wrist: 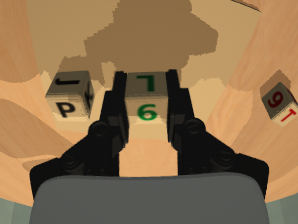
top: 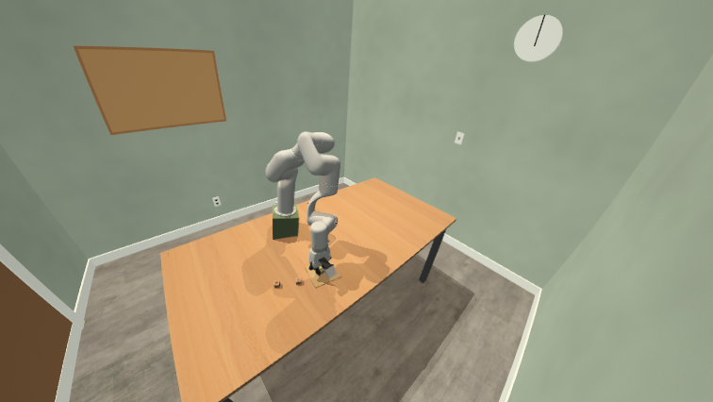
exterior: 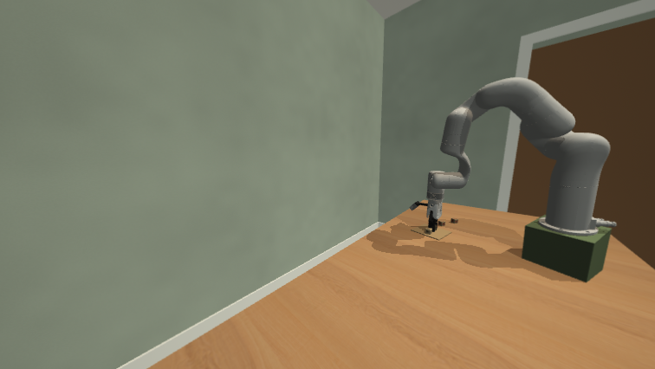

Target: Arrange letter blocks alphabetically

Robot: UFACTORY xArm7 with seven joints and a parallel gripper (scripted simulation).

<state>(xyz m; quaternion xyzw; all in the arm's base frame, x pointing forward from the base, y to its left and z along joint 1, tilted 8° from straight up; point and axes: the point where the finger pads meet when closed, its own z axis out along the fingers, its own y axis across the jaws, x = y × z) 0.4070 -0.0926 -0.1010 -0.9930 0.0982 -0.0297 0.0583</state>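
The tan mat lies 20 mm below my hand, 10 mm to the left of it and 10 mm ahead of it. The rest, counted from my hand: green-topped block 10 mm below.
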